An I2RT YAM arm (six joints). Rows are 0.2 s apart.
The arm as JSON. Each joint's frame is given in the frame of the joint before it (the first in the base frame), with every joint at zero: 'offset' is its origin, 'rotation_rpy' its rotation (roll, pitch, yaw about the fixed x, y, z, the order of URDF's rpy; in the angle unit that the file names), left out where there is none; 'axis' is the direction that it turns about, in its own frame. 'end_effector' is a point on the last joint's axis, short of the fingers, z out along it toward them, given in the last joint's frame.
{
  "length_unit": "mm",
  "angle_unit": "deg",
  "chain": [
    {
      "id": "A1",
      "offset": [
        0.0,
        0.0,
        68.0
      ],
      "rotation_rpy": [
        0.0,
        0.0,
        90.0
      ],
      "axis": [
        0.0,
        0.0,
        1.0
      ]
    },
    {
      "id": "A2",
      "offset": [
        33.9,
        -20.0,
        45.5
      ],
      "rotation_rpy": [
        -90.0,
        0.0,
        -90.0
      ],
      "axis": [
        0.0,
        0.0,
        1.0
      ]
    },
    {
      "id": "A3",
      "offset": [
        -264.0,
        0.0,
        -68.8
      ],
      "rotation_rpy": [
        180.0,
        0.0,
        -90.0
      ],
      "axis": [
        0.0,
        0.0,
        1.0
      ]
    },
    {
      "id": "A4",
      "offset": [
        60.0,
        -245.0,
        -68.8
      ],
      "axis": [
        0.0,
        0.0,
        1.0
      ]
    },
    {
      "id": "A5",
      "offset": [
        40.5,
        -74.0,
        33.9
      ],
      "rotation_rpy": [
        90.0,
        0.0,
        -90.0
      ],
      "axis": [
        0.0,
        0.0,
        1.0
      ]
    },
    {
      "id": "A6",
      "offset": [
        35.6,
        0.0,
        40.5
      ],
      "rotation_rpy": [
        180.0,
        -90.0,
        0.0
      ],
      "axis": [
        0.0,
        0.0,
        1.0
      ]
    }
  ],
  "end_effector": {
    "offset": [
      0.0,
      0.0,
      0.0
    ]
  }
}
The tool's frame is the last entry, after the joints.
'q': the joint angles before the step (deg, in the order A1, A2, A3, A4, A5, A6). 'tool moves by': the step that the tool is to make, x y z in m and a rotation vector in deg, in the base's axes. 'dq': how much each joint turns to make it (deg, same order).
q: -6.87, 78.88, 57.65, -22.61, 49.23, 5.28
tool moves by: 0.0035, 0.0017, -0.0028, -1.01, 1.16, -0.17
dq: 0.51, 1.03, 0.27, 0.13, 1.28, -0.53
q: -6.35, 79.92, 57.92, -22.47, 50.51, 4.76
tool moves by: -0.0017, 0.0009, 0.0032, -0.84, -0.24, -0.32
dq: 0.21, -0.58, 0.03, -0.02, 0.95, -0.33
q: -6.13, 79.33, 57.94, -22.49, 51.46, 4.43
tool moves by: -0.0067, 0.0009, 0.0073, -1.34, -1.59, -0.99
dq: 0.16, -2.01, -0.55, 0.34, 1.64, -0.11
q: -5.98, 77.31, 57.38, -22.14, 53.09, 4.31
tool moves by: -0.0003, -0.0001, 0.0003, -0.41, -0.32, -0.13
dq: 0.00, -0.18, -0.27, 0.71, 0.35, -0.32
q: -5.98, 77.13, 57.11, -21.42, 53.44, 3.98
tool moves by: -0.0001, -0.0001, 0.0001, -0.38, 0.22, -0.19
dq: 0.01, 0.00, -0.02, 0.07, 0.41, -0.29
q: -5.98, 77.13, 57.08, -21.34, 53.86, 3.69
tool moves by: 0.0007, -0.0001, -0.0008, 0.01, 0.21, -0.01
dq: 0.00, 0.23, 0.05, -0.02, 0.01, -0.01
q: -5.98, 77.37, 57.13, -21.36, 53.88, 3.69
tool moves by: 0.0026, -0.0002, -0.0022, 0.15, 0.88, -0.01
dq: 0.01, 0.86, 0.44, -0.55, -0.02, 0.10
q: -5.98, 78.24, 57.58, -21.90, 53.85, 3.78
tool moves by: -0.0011, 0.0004, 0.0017, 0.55, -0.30, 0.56
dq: 0.00, -0.42, 0.07, -0.31, -0.81, 0.08
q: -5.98, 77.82, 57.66, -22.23, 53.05, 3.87
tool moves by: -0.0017, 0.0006, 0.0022, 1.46, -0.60, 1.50
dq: -0.08, -0.72, 0.00, -0.36, -2.19, 0.09
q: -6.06, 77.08, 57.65, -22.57, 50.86, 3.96
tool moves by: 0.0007, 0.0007, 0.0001, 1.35, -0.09, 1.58
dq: -0.01, -0.05, 0.13, -0.16, -2.09, -0.09
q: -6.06, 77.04, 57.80, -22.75, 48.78, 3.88
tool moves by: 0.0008, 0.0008, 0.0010, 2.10, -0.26, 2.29
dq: -0.09, -0.13, 0.33, -0.41, -3.19, -0.03
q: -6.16, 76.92, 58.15, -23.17, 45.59, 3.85
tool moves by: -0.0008, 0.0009, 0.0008, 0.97, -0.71, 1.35
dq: 0.01, -0.52, -0.31, 0.50, -1.69, -0.15
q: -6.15, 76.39, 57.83, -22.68, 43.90, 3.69
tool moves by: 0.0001, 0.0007, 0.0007, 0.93, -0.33, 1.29
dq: 0.00, -0.21, 0.00, 0.14, -1.61, -0.17
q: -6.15, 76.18, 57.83, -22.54, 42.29, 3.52
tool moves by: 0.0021, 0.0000, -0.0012, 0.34, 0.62, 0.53
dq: -0.01, 0.58, 0.35, -0.29, -0.58, -0.20
